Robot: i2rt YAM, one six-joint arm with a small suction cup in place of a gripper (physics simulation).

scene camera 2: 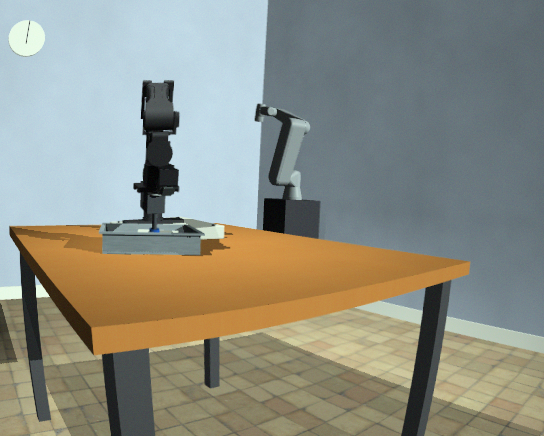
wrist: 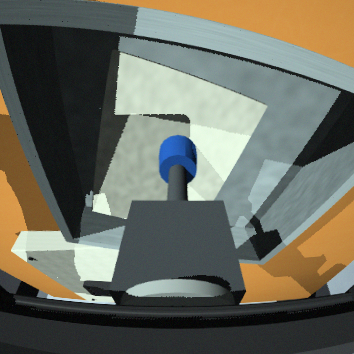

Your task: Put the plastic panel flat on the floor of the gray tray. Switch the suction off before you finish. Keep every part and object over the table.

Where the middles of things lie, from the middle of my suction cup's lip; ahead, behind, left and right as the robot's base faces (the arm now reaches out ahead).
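Suction cup: 1 cm above the gray tray [scene camera 2: 117,238], 3 cm past it, 1 cm to the left of it. Plastic panel [wrist: 145,102]: 1 cm below my suction cup, 2 cm behind it and 1 cm to the left of it.
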